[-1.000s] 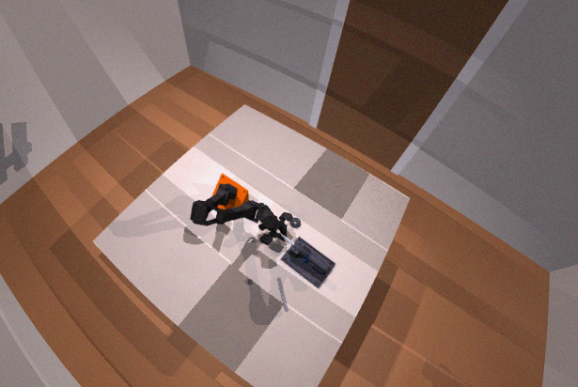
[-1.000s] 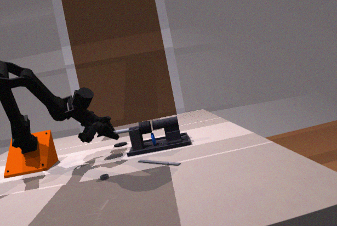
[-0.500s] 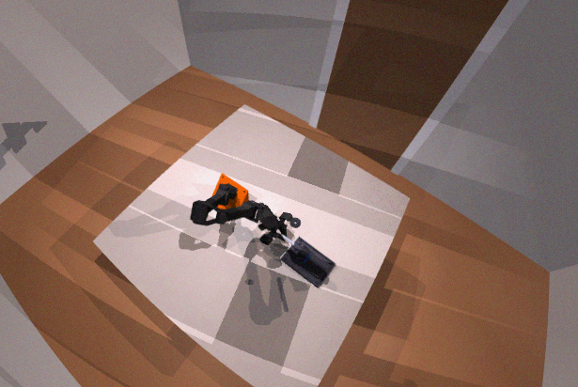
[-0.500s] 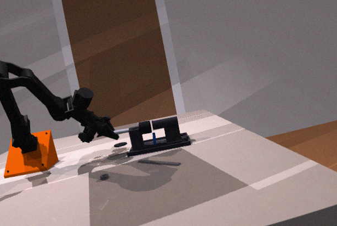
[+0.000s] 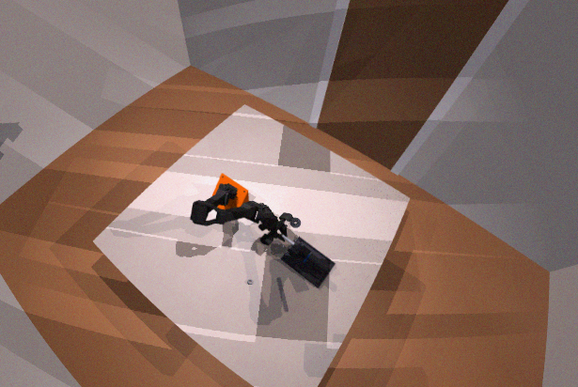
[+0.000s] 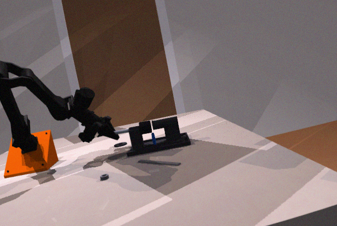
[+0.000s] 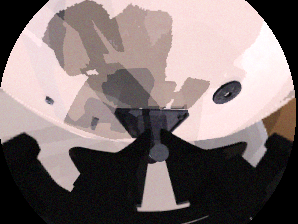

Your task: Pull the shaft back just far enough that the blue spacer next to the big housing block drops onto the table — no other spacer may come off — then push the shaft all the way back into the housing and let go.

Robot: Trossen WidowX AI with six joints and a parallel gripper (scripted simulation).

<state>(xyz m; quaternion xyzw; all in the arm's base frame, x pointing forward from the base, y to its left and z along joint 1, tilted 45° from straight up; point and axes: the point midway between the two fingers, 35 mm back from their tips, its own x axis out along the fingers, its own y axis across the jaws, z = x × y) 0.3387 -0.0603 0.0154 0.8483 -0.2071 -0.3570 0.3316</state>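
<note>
The grey shaft is 5 cm ahead of my gripper tip, 1 cm to the right of it and 2 cm above it. Round my gripper tip: flat bar 12 cm ahead, 22 cm to the right, 5 cm below; blue spacer 13 cm ahead, 2 cm to the right, 3 cm below.
</note>
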